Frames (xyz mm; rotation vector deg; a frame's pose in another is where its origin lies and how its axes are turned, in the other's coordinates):
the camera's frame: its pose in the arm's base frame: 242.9 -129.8 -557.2 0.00 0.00 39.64
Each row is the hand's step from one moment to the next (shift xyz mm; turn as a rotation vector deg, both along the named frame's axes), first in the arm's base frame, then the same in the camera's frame.
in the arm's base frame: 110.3 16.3 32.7 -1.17 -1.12 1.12
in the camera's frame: 95.3 -57.8 32.7 -1.62 -0.12 1.12
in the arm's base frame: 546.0 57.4 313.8 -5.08 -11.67 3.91
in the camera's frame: 457.1 -304.1 313.8 -11.36 -5.75 3.91
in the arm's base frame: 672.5 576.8 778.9 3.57 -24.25 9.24
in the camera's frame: 885.8 15.1 778.9 -12.72 -20.95 9.24
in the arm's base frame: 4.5 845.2 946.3 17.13 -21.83 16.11
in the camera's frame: 542.7 648.0 946.3 -0.74 -27.74 16.11
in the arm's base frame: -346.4 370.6 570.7 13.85 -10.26 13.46
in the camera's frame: -30.3 506.4 570.7 4.12 -16.74 13.46
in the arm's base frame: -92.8 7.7 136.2 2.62 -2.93 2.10
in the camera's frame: -66.6 65.1 136.2 0.15 -3.93 2.10
